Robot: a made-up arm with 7 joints. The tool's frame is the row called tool. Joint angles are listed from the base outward.
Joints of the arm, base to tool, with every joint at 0 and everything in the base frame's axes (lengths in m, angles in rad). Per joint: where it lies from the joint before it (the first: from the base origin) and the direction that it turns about. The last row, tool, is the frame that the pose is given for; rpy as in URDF.
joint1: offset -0.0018 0.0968 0.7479 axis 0 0 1
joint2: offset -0.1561 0.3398 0.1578 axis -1 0 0
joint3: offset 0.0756 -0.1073 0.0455 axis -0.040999 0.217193 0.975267
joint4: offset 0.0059 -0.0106 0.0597 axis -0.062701 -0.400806 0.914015
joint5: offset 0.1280 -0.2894 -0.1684 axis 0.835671 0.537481 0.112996
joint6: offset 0.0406 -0.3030 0.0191 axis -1 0 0
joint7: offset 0.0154 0.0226 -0.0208 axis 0 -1 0
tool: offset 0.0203 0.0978 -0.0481 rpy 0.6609 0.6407 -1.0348
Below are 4 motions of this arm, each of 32 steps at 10 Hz.
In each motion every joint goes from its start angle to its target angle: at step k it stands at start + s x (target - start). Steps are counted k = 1, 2, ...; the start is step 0. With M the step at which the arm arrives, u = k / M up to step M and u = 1 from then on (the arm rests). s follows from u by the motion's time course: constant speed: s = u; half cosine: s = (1 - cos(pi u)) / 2; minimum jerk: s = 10 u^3 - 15 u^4 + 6 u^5.
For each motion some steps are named. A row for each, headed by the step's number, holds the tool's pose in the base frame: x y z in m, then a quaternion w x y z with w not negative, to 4 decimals.
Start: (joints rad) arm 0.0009 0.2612 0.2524 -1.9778 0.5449 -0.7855 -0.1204
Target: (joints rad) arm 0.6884 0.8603 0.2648 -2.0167 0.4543 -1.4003 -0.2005
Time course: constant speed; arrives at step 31
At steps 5, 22, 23, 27, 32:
5: -0.6233 0.1914 1.0740 0.1337 -0.6966 0.1042 0.6971
22: -0.6691 0.0183 1.1721 0.0667 0.8382 -0.0641 -0.5374
23: -0.6715 0.0084 1.1766 0.0776 0.8455 -0.0588 -0.5251
27: -0.6811 -0.0314 1.1929 0.1196 0.8724 -0.0348 -0.4727
32: -0.6904 -0.0724 1.2061 0.1585 0.8955 -0.0064 -0.4158

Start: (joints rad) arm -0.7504 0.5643 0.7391 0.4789 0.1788 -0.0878 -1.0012
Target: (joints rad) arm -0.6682 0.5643 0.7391 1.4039 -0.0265 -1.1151 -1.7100
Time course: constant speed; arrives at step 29
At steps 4, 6, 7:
4: 0.4672 -0.0211 0.8731 0.5495 -0.2014 0.6282 -0.5126
6: 0.4925 0.0088 0.8763 0.5463 -0.2155 0.6539 -0.4770
7: 0.5045 0.0241 0.8784 0.5443 -0.2234 0.6660 -0.4585

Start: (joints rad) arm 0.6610 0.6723 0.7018 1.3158 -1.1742 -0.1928 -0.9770
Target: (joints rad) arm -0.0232 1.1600 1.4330 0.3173 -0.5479 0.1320 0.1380
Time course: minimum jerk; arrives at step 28
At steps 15, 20, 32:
15: 0.2186 0.6279 0.7923 0.9320 -0.1668 0.1540 0.2826
20: 0.3424 0.4772 0.7339 0.9325 -0.1982 0.2400 0.1829
32: 0.3814 0.3843 0.7237 0.9273 -0.2069 0.2834 0.1301

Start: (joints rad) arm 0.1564 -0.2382 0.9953 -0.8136 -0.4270 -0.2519 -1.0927
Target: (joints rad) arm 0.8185 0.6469 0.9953 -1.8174 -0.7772 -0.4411 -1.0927
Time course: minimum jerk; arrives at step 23
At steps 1, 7, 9, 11, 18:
1: 0.1500 -0.0712 0.7867 0.6477 -0.1133 0.5046 -0.5596
7: 0.1112 -0.1052 0.9054 0.6325 -0.1728 0.4271 -0.6226
9: 0.0780 -0.1139 1.0060 0.6216 -0.2081 0.3529 -0.6677
11: 0.0301 -0.1042 1.1220 0.6093 -0.2339 0.2549 -0.7135
18: -0.2070 -0.0062 1.3691 0.5646 -0.2005 -0.0674 -0.7978

